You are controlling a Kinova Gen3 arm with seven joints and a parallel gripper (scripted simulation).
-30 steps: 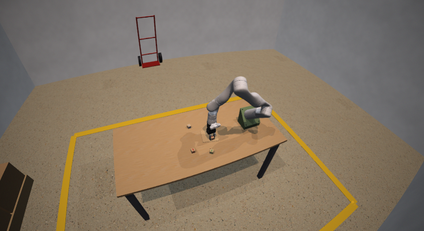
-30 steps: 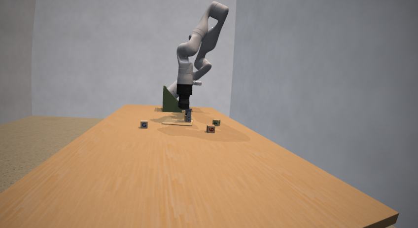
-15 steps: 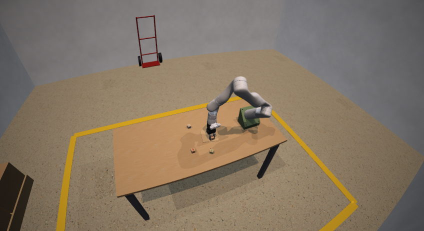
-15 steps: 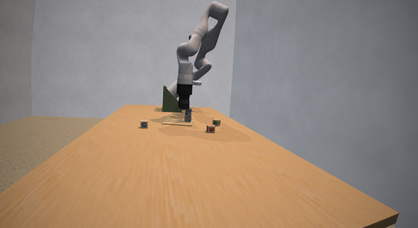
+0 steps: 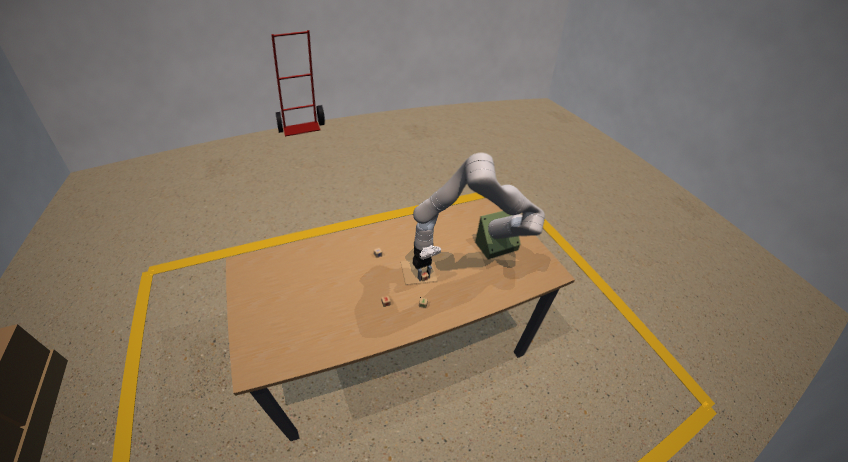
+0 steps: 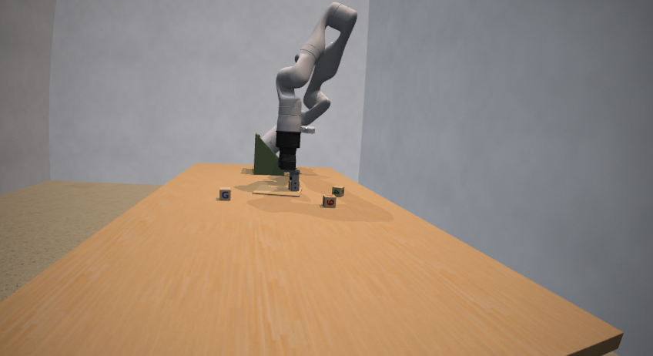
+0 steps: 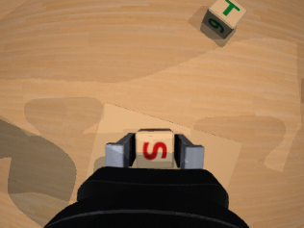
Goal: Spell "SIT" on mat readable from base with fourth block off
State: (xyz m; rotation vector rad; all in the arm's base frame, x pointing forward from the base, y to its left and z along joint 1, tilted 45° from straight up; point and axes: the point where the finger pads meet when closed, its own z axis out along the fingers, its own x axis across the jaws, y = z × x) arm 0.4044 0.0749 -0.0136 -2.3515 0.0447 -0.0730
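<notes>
My gripper is now 5 cm to the left of the tan mat and 2 cm above it. The rest, counted from my hand: green-marked block 7 cm ahead, 13 cm to the left, 1 cm below; then blue-marked block 13 cm ahead, 21 cm to the right, 1 cm below; then E block 20 cm ahead, 6 cm to the left, 1 cm below.
</notes>
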